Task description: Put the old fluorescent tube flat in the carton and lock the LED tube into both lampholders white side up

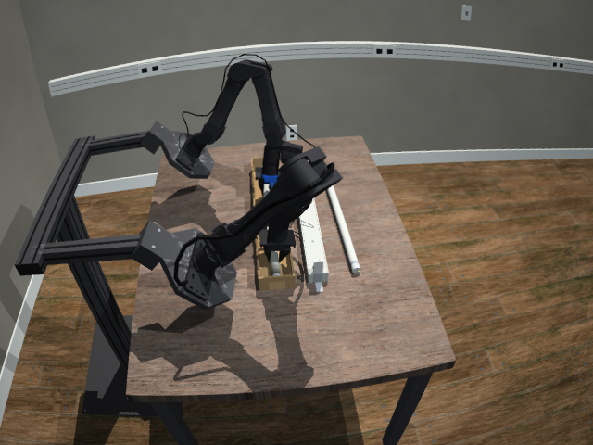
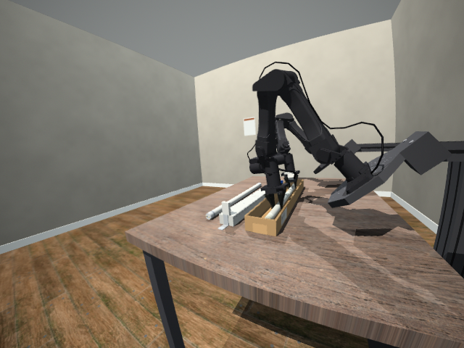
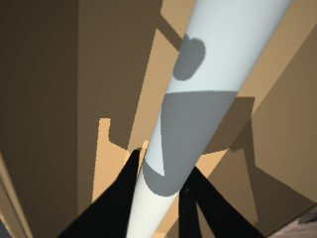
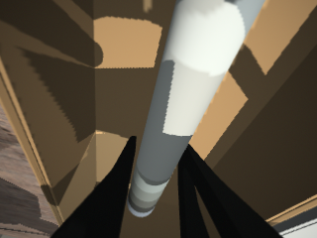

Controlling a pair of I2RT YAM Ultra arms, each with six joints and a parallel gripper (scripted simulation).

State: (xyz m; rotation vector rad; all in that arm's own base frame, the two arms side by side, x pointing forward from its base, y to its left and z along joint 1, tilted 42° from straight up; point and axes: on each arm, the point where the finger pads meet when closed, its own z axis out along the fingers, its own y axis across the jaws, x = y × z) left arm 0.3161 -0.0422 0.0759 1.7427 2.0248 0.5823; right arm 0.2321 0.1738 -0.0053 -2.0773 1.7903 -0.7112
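Right now the light fixture is 14 cm to the right of my left hand, 11 cm ahead of it and 4 cm above it. The rest, counted from my left hand: old fluorescent tube 12 cm to the right, 2 cm behind; carton 12 cm to the right, 2 cm behind, 1 cm above; LED tube 22 cm ahead, 15 cm to the right, 1 cm below.
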